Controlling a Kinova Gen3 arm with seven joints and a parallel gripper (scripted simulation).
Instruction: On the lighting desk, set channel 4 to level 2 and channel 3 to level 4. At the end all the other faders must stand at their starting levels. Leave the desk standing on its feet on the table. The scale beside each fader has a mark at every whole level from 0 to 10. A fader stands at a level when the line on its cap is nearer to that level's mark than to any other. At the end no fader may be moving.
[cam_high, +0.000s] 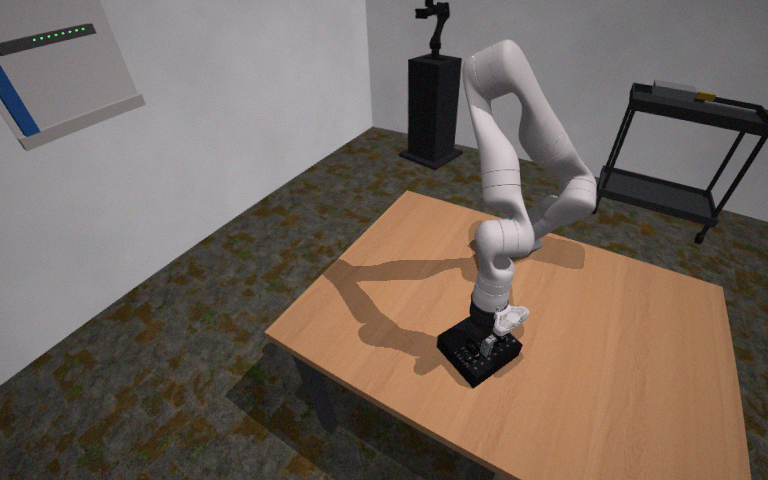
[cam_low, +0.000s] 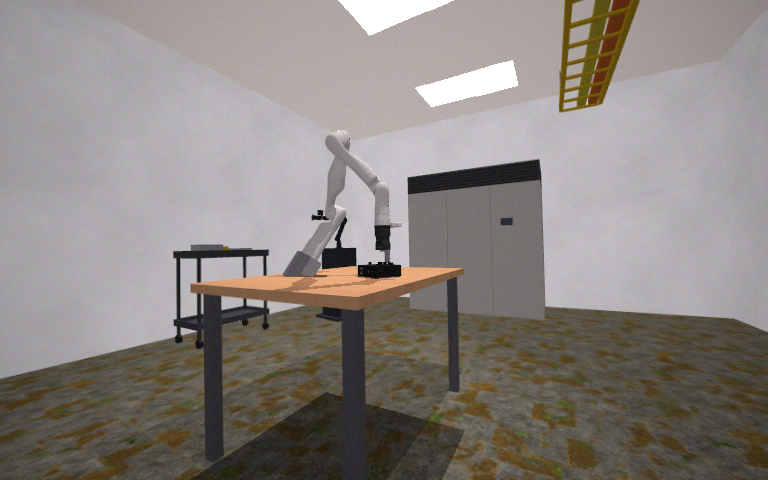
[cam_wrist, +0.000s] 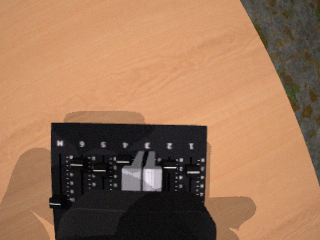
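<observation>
The channel 3 fader is 20 mm to the right of my hand and 20 mm below it. From my hand the other things lie so: channel 4 fader (20 mm behind, 10 mm to the left, 20 mm below).
</observation>
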